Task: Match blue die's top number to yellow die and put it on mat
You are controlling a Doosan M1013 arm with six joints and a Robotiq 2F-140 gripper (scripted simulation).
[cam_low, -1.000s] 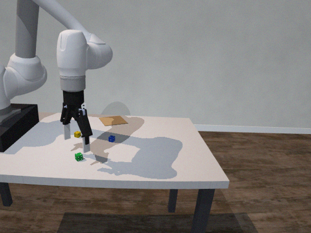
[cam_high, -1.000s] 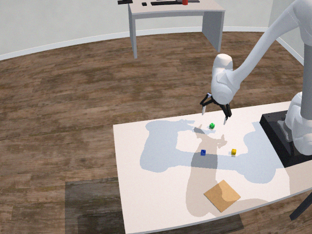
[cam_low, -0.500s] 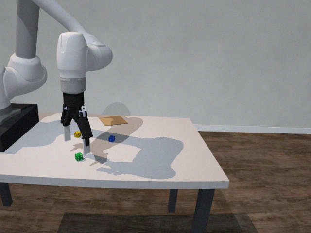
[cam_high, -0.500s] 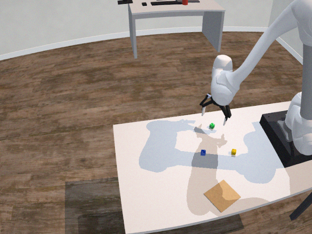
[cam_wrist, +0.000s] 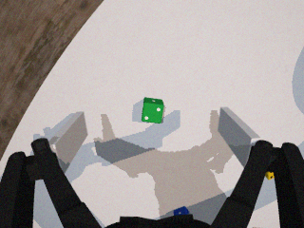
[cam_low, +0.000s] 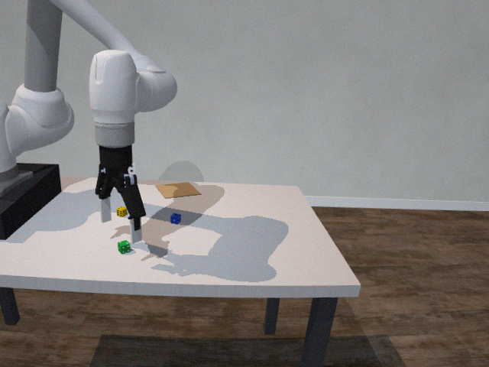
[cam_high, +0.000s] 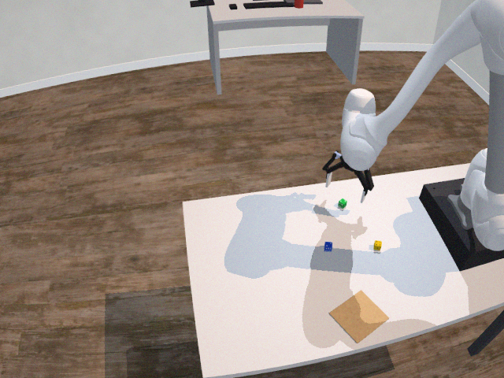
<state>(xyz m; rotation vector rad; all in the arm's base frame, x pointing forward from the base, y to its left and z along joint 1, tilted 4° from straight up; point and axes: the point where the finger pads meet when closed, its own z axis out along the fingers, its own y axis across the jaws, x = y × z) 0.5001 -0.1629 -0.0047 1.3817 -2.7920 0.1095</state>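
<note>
Now: the green die 60 mm below my hand and 10 mm to the left of it. From my hand the other things lie so: yellow die: 220 mm to the left, 90 mm behind, 60 mm below; tan mat: 490 mm to the left, 70 mm below, 30 mm ahead; blue die: 210 mm to the left, 90 mm ahead, 60 mm below.
</note>
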